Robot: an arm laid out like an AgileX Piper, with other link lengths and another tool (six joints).
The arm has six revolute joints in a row. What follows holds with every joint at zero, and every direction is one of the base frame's.
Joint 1 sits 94.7 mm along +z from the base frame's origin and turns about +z.
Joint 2 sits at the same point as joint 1 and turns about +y.
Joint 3 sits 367.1 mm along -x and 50.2 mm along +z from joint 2 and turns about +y.
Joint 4 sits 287.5 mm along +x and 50.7 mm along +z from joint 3 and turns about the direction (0.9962, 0, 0.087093).
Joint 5 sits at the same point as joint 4 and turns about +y.
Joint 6 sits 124.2 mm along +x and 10.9 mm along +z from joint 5 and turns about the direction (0.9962, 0, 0.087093).
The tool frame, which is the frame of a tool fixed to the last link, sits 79.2 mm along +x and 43 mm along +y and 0.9 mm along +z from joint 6; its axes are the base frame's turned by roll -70.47, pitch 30.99 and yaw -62.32 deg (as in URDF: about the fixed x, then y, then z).
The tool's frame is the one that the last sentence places.
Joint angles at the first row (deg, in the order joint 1, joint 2, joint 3, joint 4, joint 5, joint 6):
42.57, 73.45, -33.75, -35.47, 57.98, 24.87
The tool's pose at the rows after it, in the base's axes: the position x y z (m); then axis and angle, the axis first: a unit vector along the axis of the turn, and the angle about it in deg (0 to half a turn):
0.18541 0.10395 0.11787 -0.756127 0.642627 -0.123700 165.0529
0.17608 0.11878 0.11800 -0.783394 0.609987 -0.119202 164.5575
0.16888 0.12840 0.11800 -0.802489 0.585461 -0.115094 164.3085
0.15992 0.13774 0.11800 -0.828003 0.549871 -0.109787 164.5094
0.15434 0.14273 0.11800 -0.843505 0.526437 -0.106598 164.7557
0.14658 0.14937 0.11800 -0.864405 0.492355 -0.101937 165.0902
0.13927 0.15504 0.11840 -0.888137 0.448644 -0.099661 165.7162
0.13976 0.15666 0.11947 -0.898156 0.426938 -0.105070 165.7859
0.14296 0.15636 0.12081 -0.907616 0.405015 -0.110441 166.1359
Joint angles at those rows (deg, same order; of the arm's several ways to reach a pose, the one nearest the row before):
46.35, 73.40, -33.75, -35.35, 58.21, 24.87
51.22, 73.40, -33.75, -35.47, 58.33, 24.87
54.49, 73.40, -33.75, -35.47, 58.33, 24.52
58.10, 73.40, -33.75, -35.47, 58.33, 22.97
60.22, 73.40, -33.75, -35.47, 58.33, 21.77
63.08, 73.40, -33.75, -35.47, 58.21, 19.94
66.06, 73.40, -33.75, -35.87, 58.10, 17.30
67.04, 73.40, -33.75, -37.01, 57.93, 16.27
67.03, 73.40, -33.80, -38.16, 57.52, 14.27

